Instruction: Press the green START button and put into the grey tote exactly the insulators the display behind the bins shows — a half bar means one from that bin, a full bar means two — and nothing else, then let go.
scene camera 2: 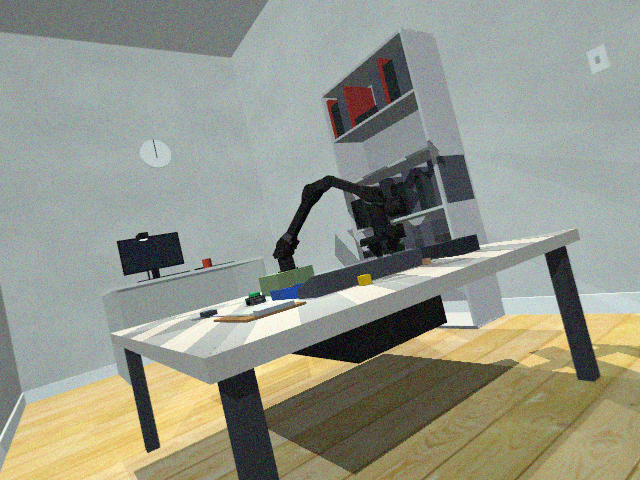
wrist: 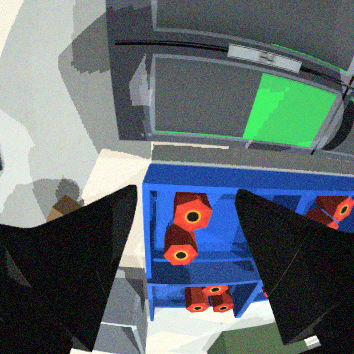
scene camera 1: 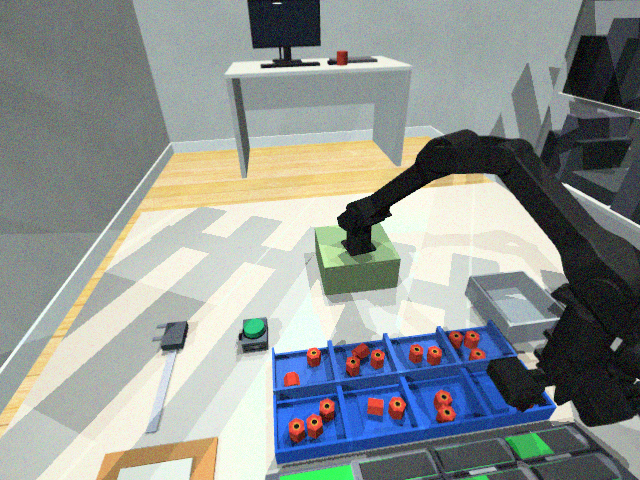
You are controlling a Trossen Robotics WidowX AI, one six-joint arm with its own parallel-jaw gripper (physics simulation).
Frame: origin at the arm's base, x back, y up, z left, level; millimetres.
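Seen in the pictures: gripper, fingertip midpoint: [wrist: 187, 194] [scene camera 1: 538, 406]; arm's base, origin of the base link: [scene camera 2: 288, 270] [scene camera 1: 358, 246].
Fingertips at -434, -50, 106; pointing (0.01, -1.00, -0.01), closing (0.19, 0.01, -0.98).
Observation:
Pixels of each thing's top centre, then the offset from my fingertips to it, as dx, dy, dz. "*": a spot on its surface instead.
- grey tote, middle of its top: [wrist: 91, 338] [scene camera 1: 517, 295] [scene camera 2: 369, 258] +190, +20, +143
- green START button, middle of its top: [scene camera 1: 253, 324] [scene camera 2: 253, 292] +317, +7, -384
- caliper-like tool, surface spot: [scene camera 1: 174, 334] * +369, -15, -538
- brown-framed board, surface spot: [scene camera 1: 204, 454] * +123, -28, -497
- small yellow block, middle of its top: [scene camera 2: 363, 275] -121, -6, -315
My gripper [scene camera 1: 555, 395] [scene camera 2: 382, 250] [wrist: 187, 194] is partly open and empty, above the end compartment of the blue bins [scene camera 1: 361, 448] [wrist: 250, 180] nearest the display and tote. Two red insulators [wrist: 192, 212] [wrist: 180, 252] show there between the fingers in the wrist view; the gripper mostly hides them in scene camera 1. Other insulators [scene camera 1: 397, 407] lie in the other compartments. The grey tote [scene camera 1: 496, 310] stands beyond the bins' right end; its visible floor is bare. The green START button [scene camera 1: 253, 328] [scene camera 2: 253, 295] stands left. The display [scene camera 1: 395, 467] [wrist: 200, 95] shows a half bar at this compartment.
A green block [scene camera 1: 356, 279] [scene camera 2: 286, 280] bears the arm's base. A caliper-like tool [scene camera 1: 174, 334] and a brown-framed board [scene camera 1: 204, 454] lie left. A small yellow block [scene camera 2: 364, 280] is in front of the display, and a small brown block [scene camera 2: 426, 261] [wrist: 62, 209] lies beyond its end.

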